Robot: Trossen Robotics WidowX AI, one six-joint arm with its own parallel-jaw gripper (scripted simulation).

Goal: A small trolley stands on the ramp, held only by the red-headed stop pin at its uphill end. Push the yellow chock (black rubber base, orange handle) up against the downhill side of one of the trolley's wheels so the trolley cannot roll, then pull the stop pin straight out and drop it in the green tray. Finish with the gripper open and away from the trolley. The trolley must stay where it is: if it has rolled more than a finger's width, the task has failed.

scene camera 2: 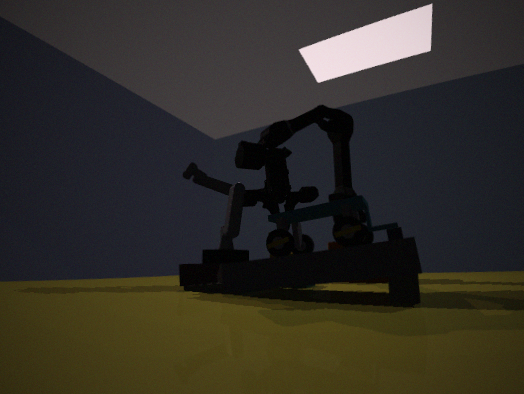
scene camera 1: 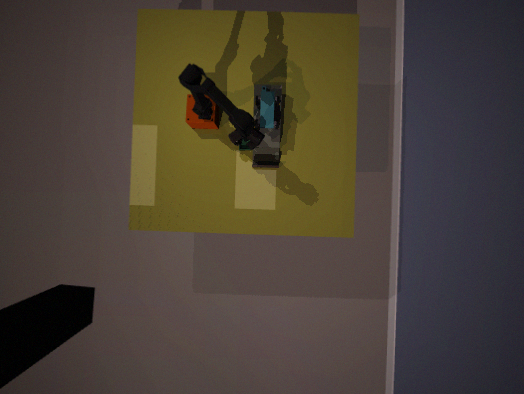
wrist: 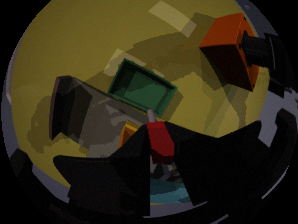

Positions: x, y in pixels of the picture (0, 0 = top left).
Labels:
my gripper: holds a red-headed stop pin (wrist: 162, 147)

